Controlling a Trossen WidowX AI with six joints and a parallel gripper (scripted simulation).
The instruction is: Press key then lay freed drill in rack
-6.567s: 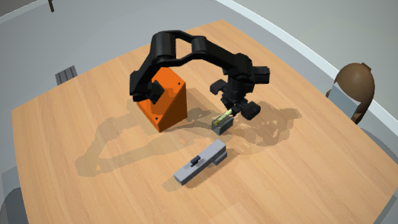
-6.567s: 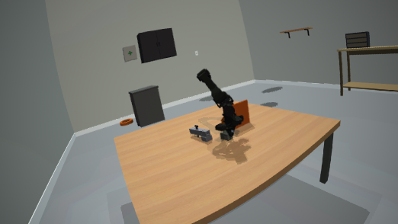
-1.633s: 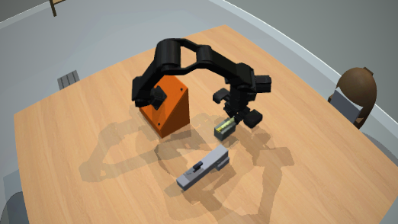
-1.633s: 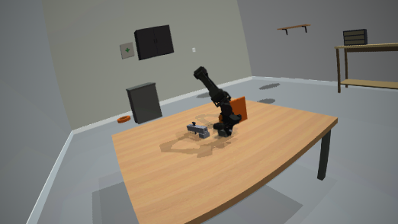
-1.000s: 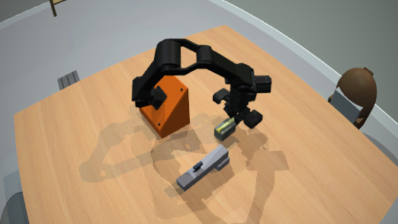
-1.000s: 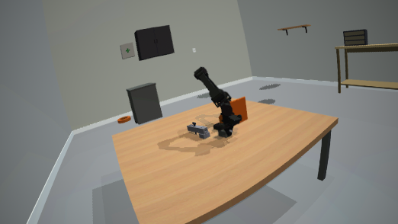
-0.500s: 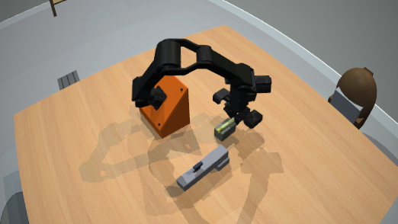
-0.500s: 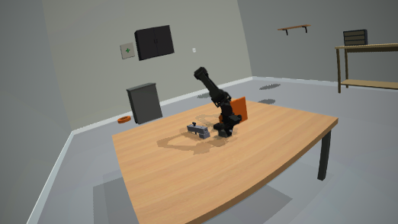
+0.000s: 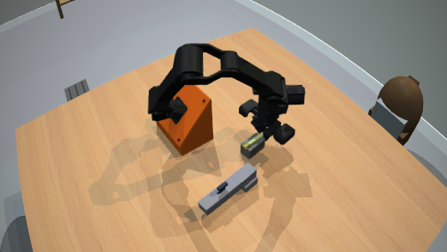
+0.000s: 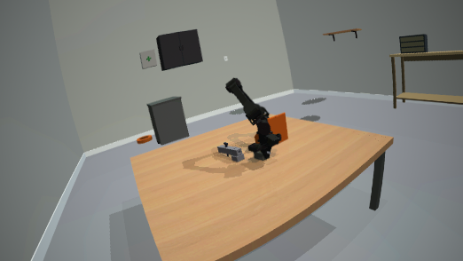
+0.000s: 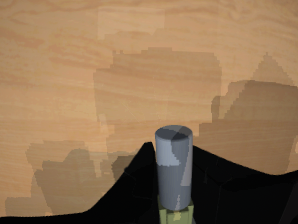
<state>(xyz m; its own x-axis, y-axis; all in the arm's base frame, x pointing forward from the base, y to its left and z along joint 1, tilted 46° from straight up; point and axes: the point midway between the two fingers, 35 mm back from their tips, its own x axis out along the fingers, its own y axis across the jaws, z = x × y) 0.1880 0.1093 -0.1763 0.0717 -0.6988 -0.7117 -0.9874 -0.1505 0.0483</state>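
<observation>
Now: the drill 40 mm to the right of my gripper tip and 30 mm above it. The rest, counted from my gripper tip: grey block 200 mm to the right, 100 mm ahead, 20 mm above; dark key 230 mm to the right, 110 mm ahead, 40 mm above; grey rack 50 mm to the right, 10 mm above.
</observation>
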